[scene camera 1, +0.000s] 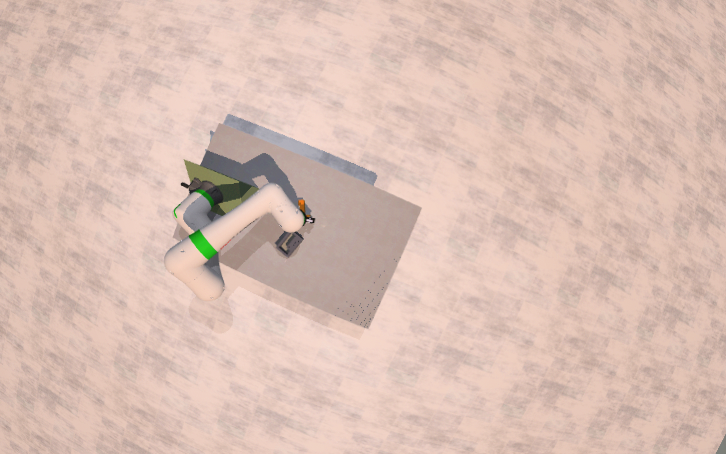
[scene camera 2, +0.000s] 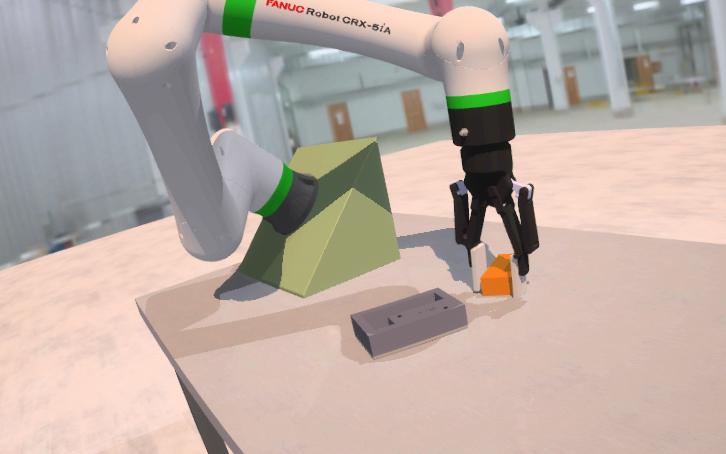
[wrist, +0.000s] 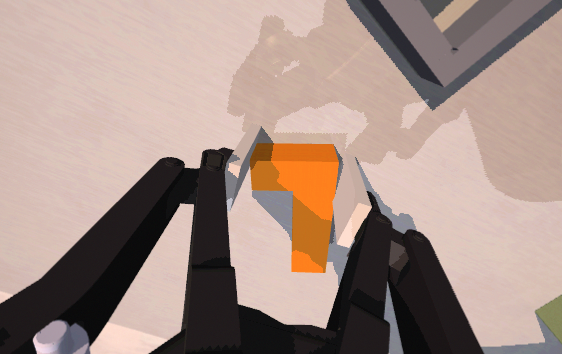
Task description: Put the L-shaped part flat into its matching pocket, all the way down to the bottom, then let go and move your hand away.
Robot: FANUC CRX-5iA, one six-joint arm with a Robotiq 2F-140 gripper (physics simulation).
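Observation:
The orange L-shaped part is between the pale fingertips of my gripper, at or very near the table top. My gripper is shut on the part, with one pad at the end of its short arm and the other along its long outer side. In the wrist view the long arm points down toward the gripper's base. The grey block with the pocket sits on the table, apart from the part. Its recess faces up; part of the recess is hidden by its walls in the second scene view.
An olive-green angular wedge stands by the arm's base on the table. A grey-blue strip runs along the table's far edge in the first scene view.

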